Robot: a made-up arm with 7 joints. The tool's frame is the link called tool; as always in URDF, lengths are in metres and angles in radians. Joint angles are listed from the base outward.
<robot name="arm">
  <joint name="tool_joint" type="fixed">
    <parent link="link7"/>
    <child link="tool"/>
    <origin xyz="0 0 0" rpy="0 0 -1.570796"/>
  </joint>
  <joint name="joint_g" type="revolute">
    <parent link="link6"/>
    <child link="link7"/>
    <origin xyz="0 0 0" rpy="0 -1.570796 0"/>
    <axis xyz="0 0 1"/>
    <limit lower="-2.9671" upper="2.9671"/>
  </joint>
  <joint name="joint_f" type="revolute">
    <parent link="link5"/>
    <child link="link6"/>
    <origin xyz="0 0 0" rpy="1.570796 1.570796 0"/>
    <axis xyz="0 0 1"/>
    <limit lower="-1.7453" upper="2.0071"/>
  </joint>
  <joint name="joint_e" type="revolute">
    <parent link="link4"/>
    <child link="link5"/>
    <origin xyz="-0.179 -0.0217 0" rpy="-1.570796 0 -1.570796"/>
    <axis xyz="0 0 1"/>
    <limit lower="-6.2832" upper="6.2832"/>
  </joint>
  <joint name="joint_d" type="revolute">
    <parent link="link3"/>
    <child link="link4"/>
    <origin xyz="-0.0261 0 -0.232" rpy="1.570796 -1.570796 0"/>
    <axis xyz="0 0 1"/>
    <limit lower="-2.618" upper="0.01"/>
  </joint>
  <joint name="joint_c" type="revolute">
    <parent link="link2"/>
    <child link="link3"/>
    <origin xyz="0 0 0" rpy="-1.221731 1.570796 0"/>
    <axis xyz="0 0 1"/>
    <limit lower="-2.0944" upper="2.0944"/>
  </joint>
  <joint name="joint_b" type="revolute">
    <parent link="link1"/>
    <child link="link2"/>
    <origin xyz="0 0 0" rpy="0 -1.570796 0"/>
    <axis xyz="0 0 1"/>
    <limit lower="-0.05" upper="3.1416"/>
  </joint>
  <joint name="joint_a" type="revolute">
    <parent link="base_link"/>
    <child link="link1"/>
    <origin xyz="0 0 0" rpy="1.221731 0 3.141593"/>
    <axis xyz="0 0 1"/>
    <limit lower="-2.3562" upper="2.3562"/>
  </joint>
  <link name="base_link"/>
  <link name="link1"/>
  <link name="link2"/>
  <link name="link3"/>
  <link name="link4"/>
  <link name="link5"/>
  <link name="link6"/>
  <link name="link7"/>
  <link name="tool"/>
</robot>
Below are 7 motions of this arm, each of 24 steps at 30 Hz.
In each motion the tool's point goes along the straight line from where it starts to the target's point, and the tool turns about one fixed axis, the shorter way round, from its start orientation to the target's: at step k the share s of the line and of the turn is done. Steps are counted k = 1, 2, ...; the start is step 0. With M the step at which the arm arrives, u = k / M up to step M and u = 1 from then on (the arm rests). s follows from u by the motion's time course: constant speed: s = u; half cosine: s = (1 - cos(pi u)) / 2; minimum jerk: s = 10 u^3 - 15 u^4 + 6 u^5.
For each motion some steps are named. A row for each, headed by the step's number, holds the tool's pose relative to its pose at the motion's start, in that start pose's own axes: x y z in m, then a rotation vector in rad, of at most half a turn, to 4 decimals.
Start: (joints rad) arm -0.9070 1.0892 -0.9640 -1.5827 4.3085 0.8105 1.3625
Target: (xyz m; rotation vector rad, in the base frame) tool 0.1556 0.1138 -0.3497 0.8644 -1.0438 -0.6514
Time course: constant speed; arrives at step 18
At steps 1, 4, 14, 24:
1: 0.0078 -0.0043 0.0154 -0.0454 0.0665 0.0294
4: 0.0311 -0.0173 0.0615 -0.1814 0.2662 0.1177
14: 0.1088 -0.0605 0.2154 -0.6349 0.9316 0.4119
24: 0.1399 -0.0778 0.2769 -0.8163 1.1977 0.5296

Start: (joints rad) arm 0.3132 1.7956 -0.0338 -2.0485 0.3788 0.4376 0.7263
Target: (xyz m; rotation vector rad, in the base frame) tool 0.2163 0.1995 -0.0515 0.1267 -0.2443 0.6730
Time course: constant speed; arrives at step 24
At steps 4, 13, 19, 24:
4: -0.0017 0.0006 -0.0081 0.0168 0.1557 0.1896
13: -0.0056 0.0021 -0.0263 0.0547 0.5059 0.6163
19: -0.0081 0.0030 -0.0385 0.0799 0.7394 0.9007
24: -0.0103 0.0038 -0.0486 0.1009 0.9340 1.1377

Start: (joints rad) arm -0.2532 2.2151 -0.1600 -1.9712 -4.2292 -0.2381 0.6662
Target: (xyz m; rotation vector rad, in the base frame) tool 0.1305 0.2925 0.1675 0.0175 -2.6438 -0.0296
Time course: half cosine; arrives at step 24
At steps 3, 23, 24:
3: 0.0038 0.0030 0.0036 0.0016 -0.0387 -0.0265
23: 0.0992 0.0779 0.0954 0.0408 -1.0123 -0.6935
24: 0.0996 0.0783 0.0958 0.0409 -1.0167 -0.6965

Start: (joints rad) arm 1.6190 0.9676 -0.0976 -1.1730 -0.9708 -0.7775 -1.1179
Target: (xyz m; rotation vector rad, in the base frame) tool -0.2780 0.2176 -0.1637 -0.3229 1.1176 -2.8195
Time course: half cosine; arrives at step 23
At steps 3, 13, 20, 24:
3: -0.0012 0.0000 -0.0023 -0.0385 0.0192 -0.0136
13: -0.0181 0.0005 -0.0341 -0.5599 0.2787 -0.1979
20: -0.0289 0.0008 -0.0543 -0.8920 0.4441 -0.3153
24: -0.0302 0.0009 -0.0566 -0.9305 0.4632 -0.3289

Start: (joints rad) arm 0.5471 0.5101 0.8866 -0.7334 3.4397 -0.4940 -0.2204
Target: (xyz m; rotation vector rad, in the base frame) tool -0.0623 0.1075 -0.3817 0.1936 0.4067 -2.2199
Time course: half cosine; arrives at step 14
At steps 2, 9, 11, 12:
2: 0.0050 0.0086 0.0010 0.0179 -0.0010 0.0037
9: 0.0728 0.1250 0.0141 0.2594 -0.0148 0.0541
11: 0.0904 0.1553 0.0175 0.3224 -0.0183 0.0672
12: 0.0965 0.1657 0.0186 0.3439 -0.0196 0.0717

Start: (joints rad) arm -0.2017 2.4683 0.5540 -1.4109 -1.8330 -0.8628 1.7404
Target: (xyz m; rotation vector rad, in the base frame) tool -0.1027 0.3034 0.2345 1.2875 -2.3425 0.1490
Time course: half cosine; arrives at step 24
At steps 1, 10, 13, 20, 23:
1: -0.0008 -0.0010 0.0006 0.0044 0.0002 0.0071
10: -0.0658 -0.0850 0.0515 0.3842 0.0173 0.6142
13: -0.1003 -0.1297 0.0786 0.5860 0.0265 0.9368
20: -0.1656 -0.2140 0.1297 0.9672 0.0437 1.5463
23: -0.1767 -0.2284 0.1384 1.0322 0.0466 1.6502

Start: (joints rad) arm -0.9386 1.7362 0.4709 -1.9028 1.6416 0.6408 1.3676
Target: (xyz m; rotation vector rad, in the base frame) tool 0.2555 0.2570 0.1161 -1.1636 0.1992 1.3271
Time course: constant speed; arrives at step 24
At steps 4, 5, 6, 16, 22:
4: 0.0061 0.0428 0.0004 0.1949 0.0554 0.2638
5: 0.0076 0.0535 0.0005 0.2436 0.0692 0.3297
6: 0.0091 0.0642 0.0005 0.2923 0.0831 0.3957
16: 0.0243 0.1712 0.0014 0.7795 0.2215 1.0552
22: 0.0334 0.2354 0.0020 1.0718 0.3046 1.4509

